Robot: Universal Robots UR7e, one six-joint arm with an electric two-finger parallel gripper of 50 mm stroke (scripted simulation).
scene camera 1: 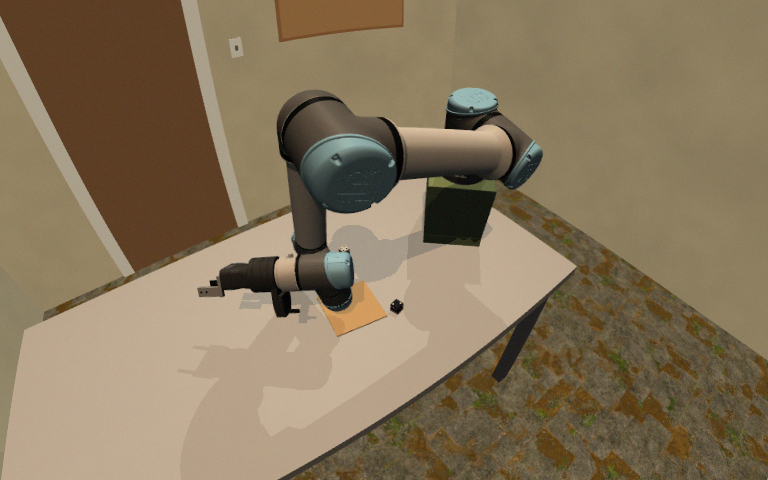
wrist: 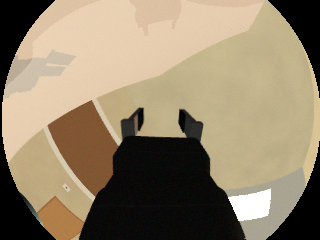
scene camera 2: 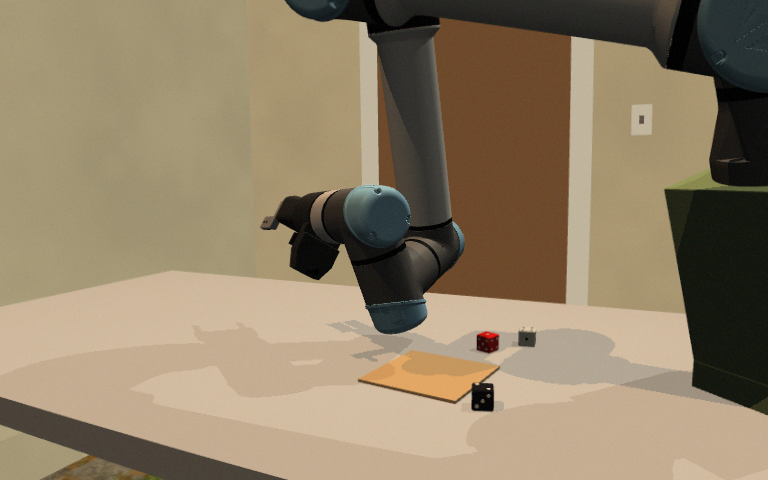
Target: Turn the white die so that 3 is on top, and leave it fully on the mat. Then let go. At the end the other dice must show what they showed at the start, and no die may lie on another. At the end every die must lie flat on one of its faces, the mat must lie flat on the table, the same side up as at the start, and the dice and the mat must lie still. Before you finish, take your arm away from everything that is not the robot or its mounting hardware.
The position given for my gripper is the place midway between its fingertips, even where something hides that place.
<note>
I see my gripper (scene camera 1: pixel 205 288) and an orange mat (scene camera 2: pixel 443 378).
The orange mat shows as well in scene camera 1 (scene camera 1: pixel 365 309). My gripper shows as well in the wrist view (wrist: pixel 161 115) and in scene camera 2 (scene camera 2: pixel 279 231). The wrist view does not show the orange mat: it is out of frame.
</note>
